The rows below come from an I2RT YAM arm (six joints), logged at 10 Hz.
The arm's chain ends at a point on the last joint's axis. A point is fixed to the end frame.
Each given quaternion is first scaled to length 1.
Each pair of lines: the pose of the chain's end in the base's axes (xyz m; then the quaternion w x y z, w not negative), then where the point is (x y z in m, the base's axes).
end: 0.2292, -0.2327, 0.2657, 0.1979, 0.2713, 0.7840, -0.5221
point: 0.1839 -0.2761 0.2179
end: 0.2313, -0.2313, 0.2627, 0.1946, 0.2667, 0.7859, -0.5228
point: 0.1856 -0.2749 0.2153
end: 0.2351, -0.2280, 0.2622, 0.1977, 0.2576, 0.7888, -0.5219
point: 0.1900 -0.2725 0.2151
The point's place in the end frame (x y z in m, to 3 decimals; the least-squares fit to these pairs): 0.054 -0.008 0.057
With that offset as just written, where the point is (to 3 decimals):
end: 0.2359, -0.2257, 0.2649, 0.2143, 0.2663, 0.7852, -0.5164
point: 0.193 -0.270 0.216
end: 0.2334, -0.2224, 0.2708, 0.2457, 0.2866, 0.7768, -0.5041
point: 0.195 -0.267 0.219
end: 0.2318, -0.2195, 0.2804, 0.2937, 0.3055, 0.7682, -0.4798
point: 0.200 -0.264 0.224
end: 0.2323, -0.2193, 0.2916, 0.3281, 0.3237, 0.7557, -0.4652
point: 0.206 -0.264 0.232
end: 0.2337, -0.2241, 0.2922, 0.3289, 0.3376, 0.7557, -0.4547
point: 0.208 -0.267 0.231
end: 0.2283, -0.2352, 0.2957, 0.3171, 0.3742, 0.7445, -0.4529
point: 0.201 -0.275 0.233
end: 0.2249, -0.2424, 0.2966, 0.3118, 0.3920, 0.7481, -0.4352
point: 0.198 -0.279 0.232
